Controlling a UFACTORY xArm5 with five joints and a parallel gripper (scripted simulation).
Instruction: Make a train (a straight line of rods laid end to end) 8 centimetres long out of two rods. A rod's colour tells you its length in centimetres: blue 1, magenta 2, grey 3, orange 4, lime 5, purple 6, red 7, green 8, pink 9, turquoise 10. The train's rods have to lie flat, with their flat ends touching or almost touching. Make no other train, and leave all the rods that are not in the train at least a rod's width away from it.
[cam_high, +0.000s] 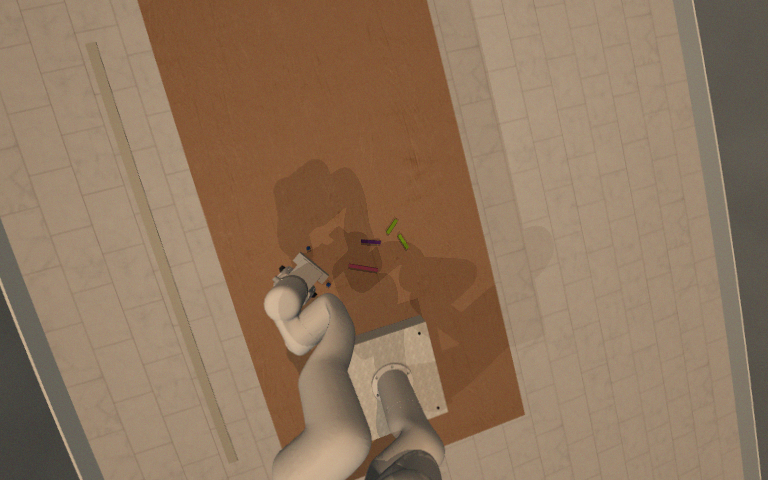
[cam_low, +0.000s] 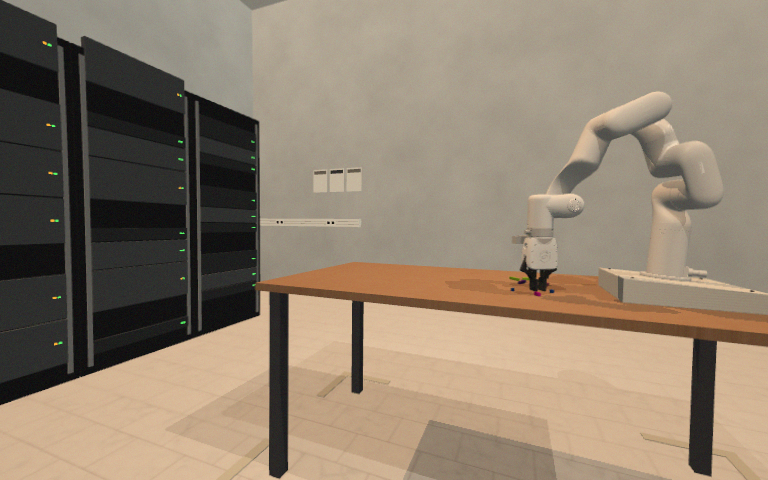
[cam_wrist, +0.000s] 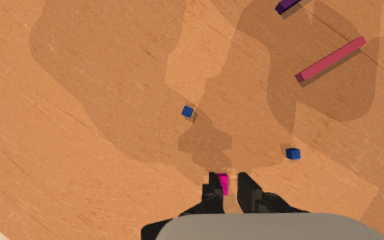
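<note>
My hand is 30 mm above the magenta rod. The rest, counted from my hand: blue rod (80 mm ahead, 30 mm to the right, 30 mm below); purple rod (210 mm to the right, 90 mm ahead, 30 mm below); pink rod (180 mm to the right, 30 mm below, 10 mm ahead).
</note>
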